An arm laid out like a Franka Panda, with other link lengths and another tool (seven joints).
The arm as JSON. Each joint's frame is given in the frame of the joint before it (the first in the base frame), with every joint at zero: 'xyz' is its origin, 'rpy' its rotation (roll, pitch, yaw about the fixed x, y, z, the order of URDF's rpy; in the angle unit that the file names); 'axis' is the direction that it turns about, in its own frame. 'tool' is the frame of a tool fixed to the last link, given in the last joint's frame.
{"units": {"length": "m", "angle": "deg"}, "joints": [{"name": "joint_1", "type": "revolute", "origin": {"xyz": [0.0, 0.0, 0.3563], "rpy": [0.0, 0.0, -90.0]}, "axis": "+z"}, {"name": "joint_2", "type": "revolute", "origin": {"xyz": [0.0, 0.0, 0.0], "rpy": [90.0, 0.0, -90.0]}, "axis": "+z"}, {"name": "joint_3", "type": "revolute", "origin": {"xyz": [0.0, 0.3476, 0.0], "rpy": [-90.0, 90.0, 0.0]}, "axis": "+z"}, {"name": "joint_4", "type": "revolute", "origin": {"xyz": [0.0, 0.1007, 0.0], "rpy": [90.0, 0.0, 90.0]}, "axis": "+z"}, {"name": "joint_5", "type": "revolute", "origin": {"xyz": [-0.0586, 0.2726, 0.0], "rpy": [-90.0, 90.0, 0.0]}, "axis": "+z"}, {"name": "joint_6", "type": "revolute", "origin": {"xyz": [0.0, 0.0, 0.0], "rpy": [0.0, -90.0, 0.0]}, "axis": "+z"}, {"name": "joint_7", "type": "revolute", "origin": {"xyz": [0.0, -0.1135, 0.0], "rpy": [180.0, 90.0, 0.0]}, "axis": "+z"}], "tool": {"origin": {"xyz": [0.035, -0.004, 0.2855], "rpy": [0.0, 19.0, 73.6]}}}
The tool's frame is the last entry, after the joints.
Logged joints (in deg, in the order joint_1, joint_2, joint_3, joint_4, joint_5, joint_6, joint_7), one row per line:
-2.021 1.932 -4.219 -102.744 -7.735 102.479 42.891
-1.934 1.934 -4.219 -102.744 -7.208 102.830 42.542
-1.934 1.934 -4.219 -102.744 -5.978 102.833 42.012
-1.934 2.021 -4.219 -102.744 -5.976 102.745 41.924
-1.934 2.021 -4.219 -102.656 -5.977 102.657 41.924
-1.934 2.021 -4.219 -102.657 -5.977 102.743 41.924
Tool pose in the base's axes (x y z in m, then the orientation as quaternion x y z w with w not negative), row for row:
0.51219 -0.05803 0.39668 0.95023 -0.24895 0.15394 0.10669
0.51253 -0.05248 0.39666 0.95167 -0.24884 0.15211 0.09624
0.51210 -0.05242 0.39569 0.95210 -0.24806 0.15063 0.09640
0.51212 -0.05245 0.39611 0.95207 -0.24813 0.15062 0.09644
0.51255 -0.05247 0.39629 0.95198 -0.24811 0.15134 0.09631
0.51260 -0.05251 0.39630 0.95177 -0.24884 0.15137 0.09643
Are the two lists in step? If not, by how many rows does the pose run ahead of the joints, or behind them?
The pose runs 1 row ahead of the joints: the pose in row i belongs to the joints in row i + 1.
